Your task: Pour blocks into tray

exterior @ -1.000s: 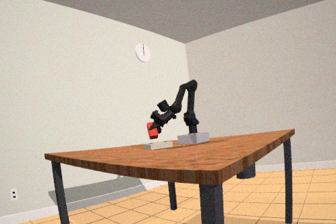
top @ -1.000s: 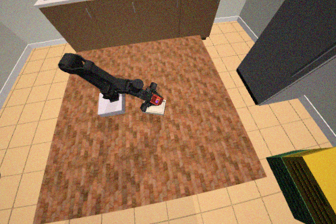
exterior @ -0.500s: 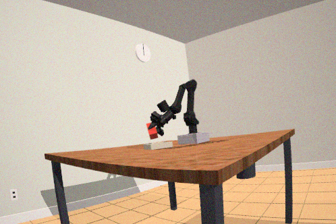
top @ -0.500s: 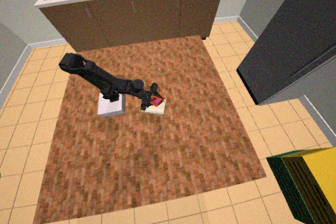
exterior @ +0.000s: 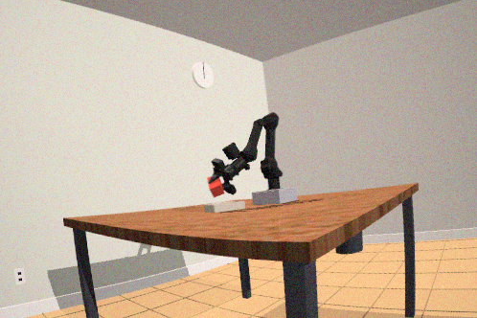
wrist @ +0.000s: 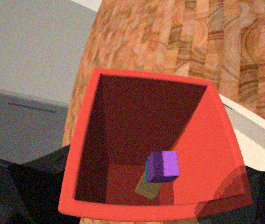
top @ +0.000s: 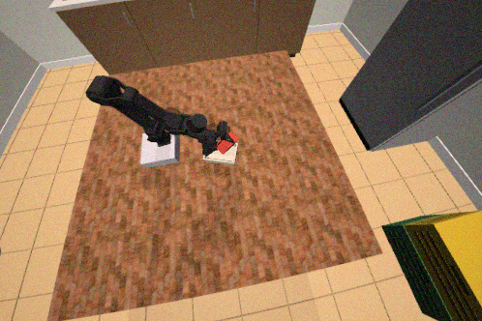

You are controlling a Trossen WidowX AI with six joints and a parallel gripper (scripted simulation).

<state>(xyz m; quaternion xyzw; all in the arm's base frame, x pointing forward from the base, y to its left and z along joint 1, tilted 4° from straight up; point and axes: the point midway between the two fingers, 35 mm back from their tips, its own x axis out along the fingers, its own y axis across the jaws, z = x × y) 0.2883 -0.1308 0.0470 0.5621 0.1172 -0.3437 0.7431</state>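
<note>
The red square cup lies 3 cm to the left of my gripper tip. From my gripper tip the other things lie so: shallow cream tray: 5 cm behind, 2 cm to the left, 11 cm below; then purple block: 2 cm behind, 1 cm to the left, 1 cm below.
</note>
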